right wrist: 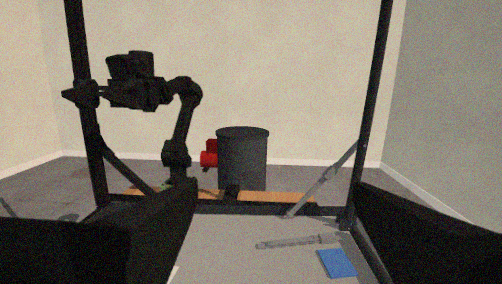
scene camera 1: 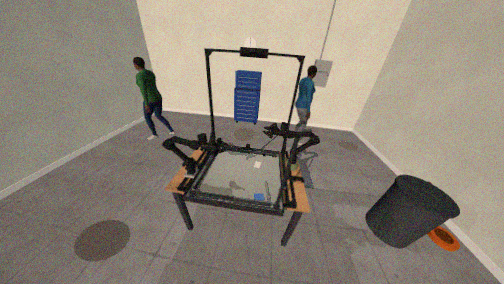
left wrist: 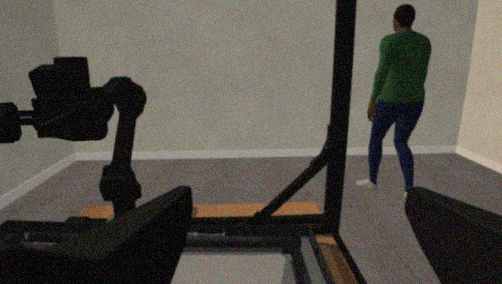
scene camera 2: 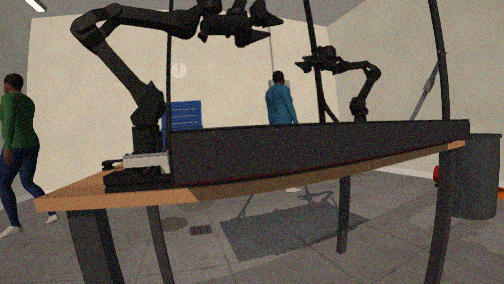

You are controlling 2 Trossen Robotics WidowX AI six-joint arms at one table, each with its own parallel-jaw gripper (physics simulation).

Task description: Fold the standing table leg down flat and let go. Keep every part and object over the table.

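Seen in the pictures: left gripper, fingertip midpoint: (right wrist: 81,94) (scene camera 1: 263,129) (left wrist: 299,198) (scene camera 2: 298,60); right gripper, fingertip midpoint: (right wrist: 275,188) (scene camera 1: 227,147) (left wrist: 8,131) (scene camera 2: 276,28); left arm's base, link origin: (right wrist: 179,181) (scene camera 1: 292,161); right arm's base, link origin: (scene camera 1: 191,171) (scene camera 2: 147,152).
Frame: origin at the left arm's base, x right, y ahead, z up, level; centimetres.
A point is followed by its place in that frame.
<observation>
The standing table leg cannot be told apart from the frame's struts. A slim grey bar (scene camera 1: 268,191) @[y 20.8, x -43.5, z -2.1 cm] (right wrist: 295,242) @[y 23.2, x -40.1, z -2.4 cm] shows low over the grey mat, near the picture's right front in scene camera 1; whether it is the leg is unclear. A grey strut (scene camera 2: 426,92) @[y 11.8, x -47.9, z 9.8 cm] (right wrist: 322,180) @[y 11.9, x -47.2, z 9.5 cm] slants beside a black post. My left gripper (scene camera 1: 269,131) @[y 35.0, x 0.0, z 32.4 cm] (scene camera 2: 299,65) @[y 35.0, x 0.0, z 32.4 cm] (left wrist: 299,198) @[y 35.0, x 0.0, z 32.4 cm] is open and empty, high over the back right of the table. My right gripper (scene camera 2: 276,28) @[y 58.7, x -34.2, z 29.3 cm] (right wrist: 275,188) @[y 58.7, x -34.2, z 29.3 cm] is open and empty, high on the picture's left side.
A blue square (scene camera 1: 258,196) @[y 28.3, x -48.9, z -2.7 cm] (right wrist: 337,263) @[y 28.5, x -48.9, z -2.7 cm] lies beside the grey bar. A white card (scene camera 1: 257,164) @[y 35.6, x -9.4, z -4.4 cm] lies farther back. Black posts (scene camera 1: 209,95) @[y 95.6, x 15.3, z 54.4 cm] (left wrist: 341,100) @[y 94.6, x 17.1, z 28.1 cm] (right wrist: 369,100) and dark rails (scene camera 1: 235,204) @[y 44.1, x -59.7, z -3.3 cm] surround the mat (scene camera 1: 220,172) @[y 67.7, x -30.9, z -3.8 cm]. A dark bin (scene camera 1: 407,212) (right wrist: 242,157) stands off the table.
</observation>
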